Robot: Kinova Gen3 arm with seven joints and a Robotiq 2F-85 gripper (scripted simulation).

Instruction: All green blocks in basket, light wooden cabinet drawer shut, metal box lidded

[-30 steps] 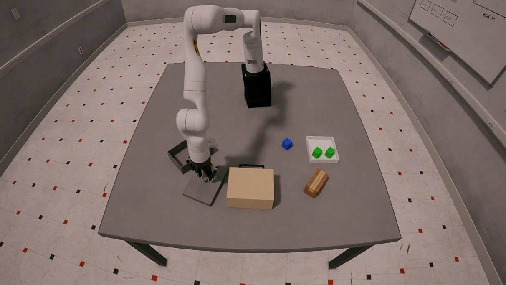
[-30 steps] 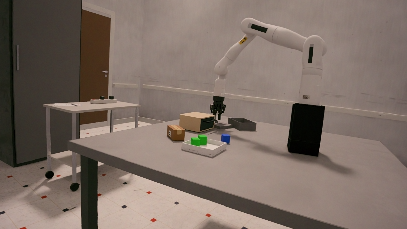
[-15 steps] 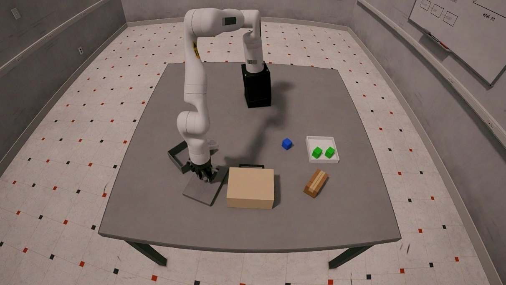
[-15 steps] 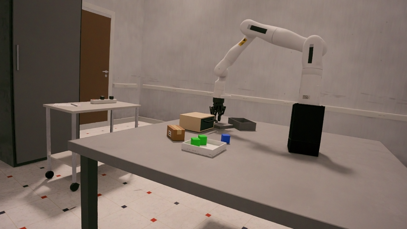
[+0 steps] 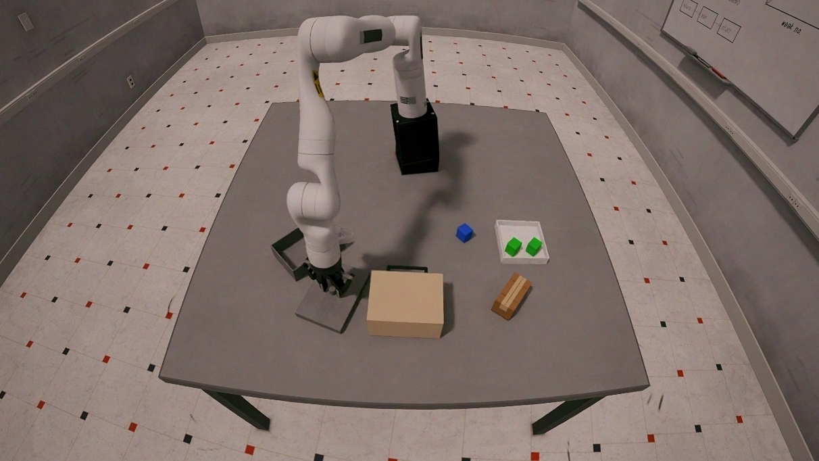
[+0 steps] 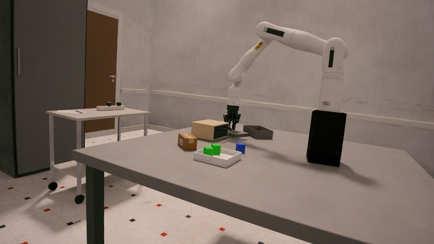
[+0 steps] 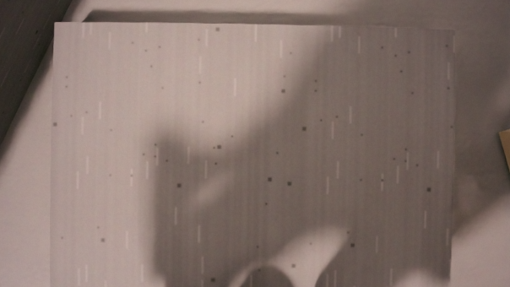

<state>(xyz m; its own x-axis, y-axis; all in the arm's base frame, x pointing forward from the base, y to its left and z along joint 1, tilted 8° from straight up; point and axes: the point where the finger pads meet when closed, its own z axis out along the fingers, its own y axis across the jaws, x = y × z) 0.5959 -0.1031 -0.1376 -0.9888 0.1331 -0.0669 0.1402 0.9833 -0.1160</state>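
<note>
The lid lies 3 cm below my hand. The rest, counted from my hand: light wooden cabinet: 19 cm to the left; then metal box: 12 cm behind, 12 cm to the right, 1 cm below; then drawer: 2 cm behind, 19 cm to the left.
</note>
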